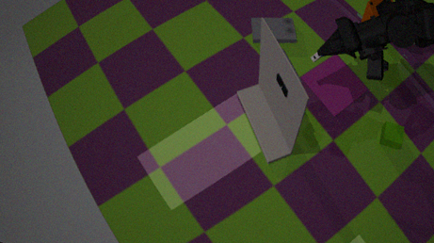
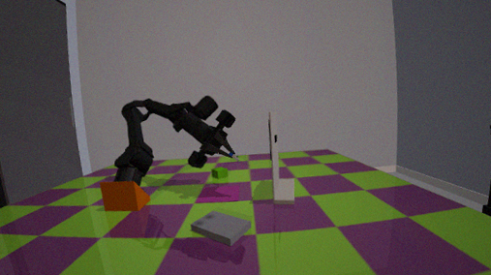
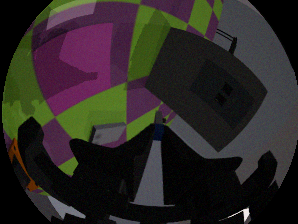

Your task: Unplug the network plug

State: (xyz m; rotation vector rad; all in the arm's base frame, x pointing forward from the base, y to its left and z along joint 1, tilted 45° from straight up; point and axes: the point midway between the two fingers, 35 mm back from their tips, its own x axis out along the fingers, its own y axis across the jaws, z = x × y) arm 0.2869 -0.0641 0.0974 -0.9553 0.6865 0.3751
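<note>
Now: the magenta marked square 120 mm below my gripper tip, 50 mm behind it and 40 mm to the left of it. The rest, counted from my gripper tip: flat grey block: 160 mm to the right, 110 mm below, 40 mm behind; upright panel: 130 mm ahead, 20 mm below, 10 mm to the left; network plug: right at my gripper tip.
</note>
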